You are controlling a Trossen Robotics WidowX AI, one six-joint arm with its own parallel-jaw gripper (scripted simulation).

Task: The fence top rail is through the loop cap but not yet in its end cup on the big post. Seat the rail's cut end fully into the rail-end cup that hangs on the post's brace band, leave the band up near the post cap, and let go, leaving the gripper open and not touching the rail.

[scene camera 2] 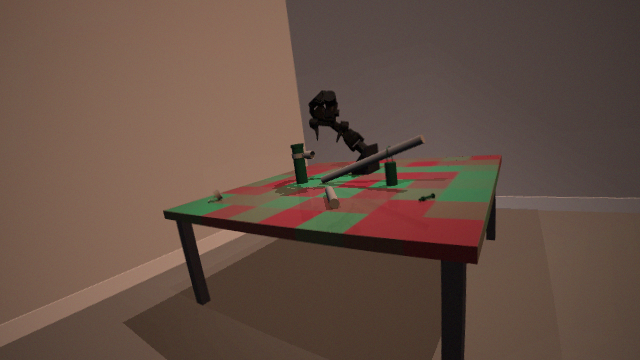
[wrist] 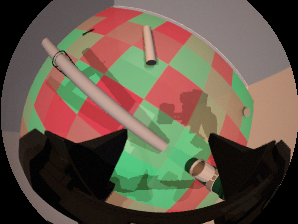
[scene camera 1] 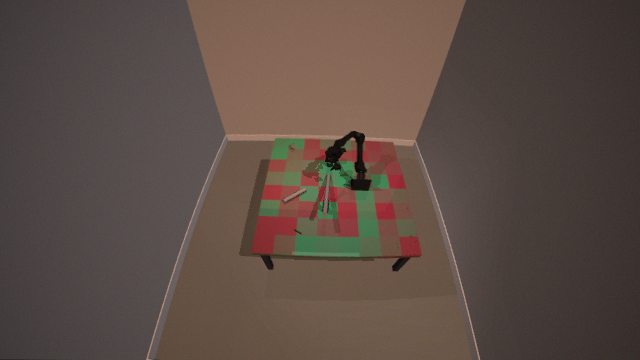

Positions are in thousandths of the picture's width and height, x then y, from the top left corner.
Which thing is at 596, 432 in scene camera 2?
A grey top rail.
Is my gripper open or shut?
Open.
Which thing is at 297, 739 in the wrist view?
My gripper.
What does my gripper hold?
Nothing.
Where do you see a grey top rail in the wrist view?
424, 533
